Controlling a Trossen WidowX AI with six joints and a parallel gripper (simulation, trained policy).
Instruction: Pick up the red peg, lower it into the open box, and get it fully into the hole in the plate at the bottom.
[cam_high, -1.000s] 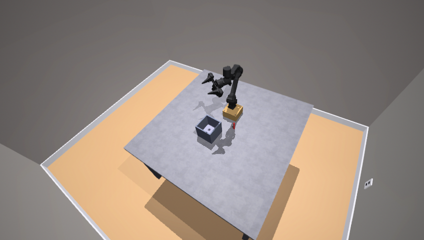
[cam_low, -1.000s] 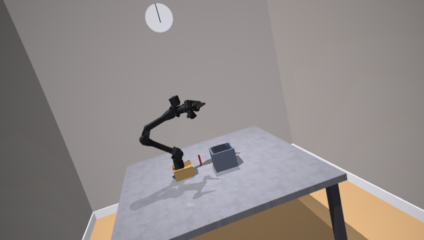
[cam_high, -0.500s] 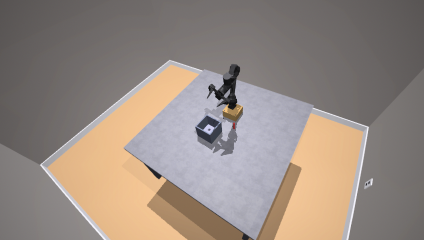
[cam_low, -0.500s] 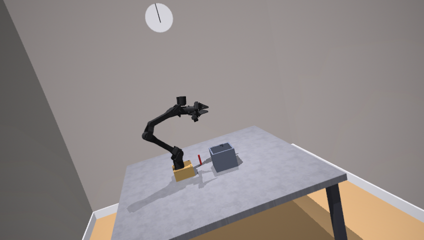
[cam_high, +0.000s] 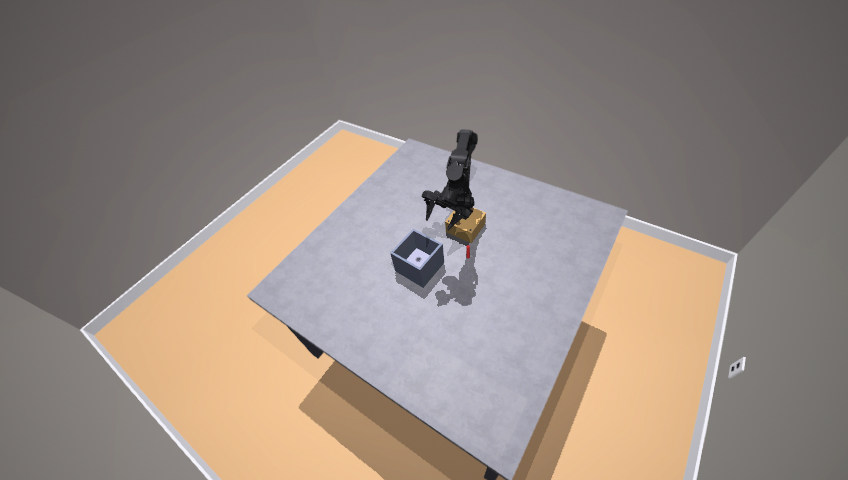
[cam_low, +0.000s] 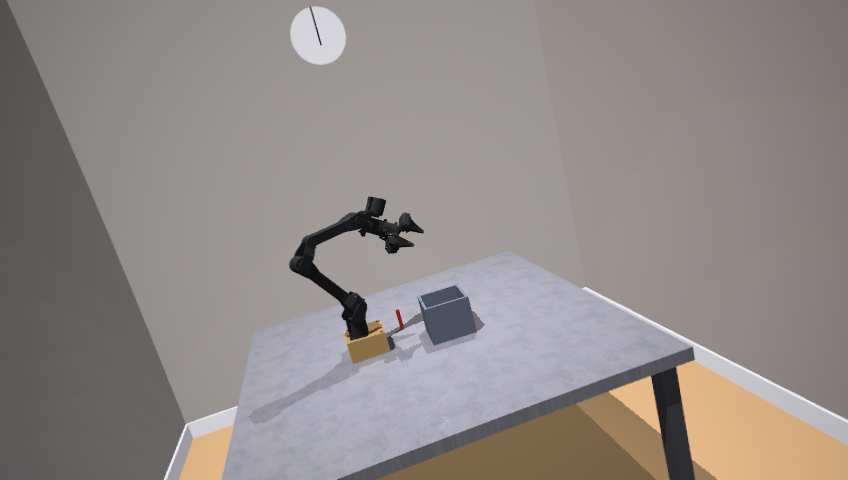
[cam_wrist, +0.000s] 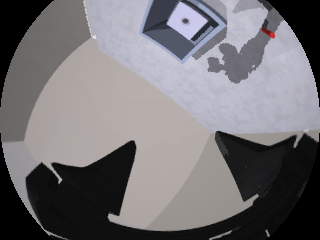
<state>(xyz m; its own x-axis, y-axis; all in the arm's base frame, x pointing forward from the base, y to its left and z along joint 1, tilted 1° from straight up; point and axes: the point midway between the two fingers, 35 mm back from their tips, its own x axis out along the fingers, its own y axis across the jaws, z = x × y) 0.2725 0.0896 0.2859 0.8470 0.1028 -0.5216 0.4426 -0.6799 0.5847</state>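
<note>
Now: the red peg 15 cm behind my gripper tip, 3 cm to the left of it and 30 cm below it. The rest, counted from my gripper tip: plate (2 cm ahead, 11 cm to the right, 29 cm below).
</note>
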